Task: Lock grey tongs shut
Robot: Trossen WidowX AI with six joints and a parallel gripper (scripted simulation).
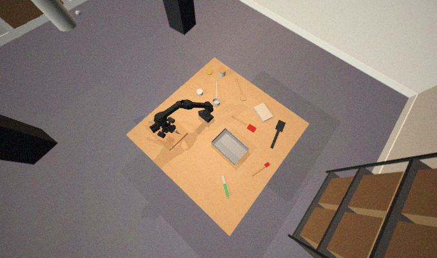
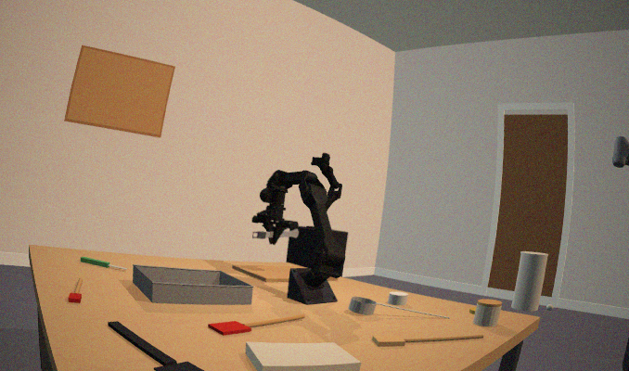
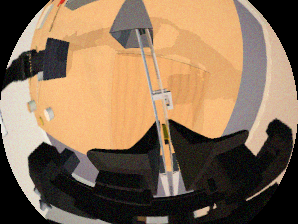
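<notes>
Right now my gripper tip is 8 cm past the wooden board, 1 cm to the right of it and 12 cm above it. From my gripper tip the other things lie so: grey roasting tin (52 cm ahead, 23 cm to the left, 10 cm below); then red spatula (53 cm ahead, 51 cm to the left, 12 cm below); then green-handled tool (68 cm ahead, 9 cm to the right, 12 cm below).
</notes>
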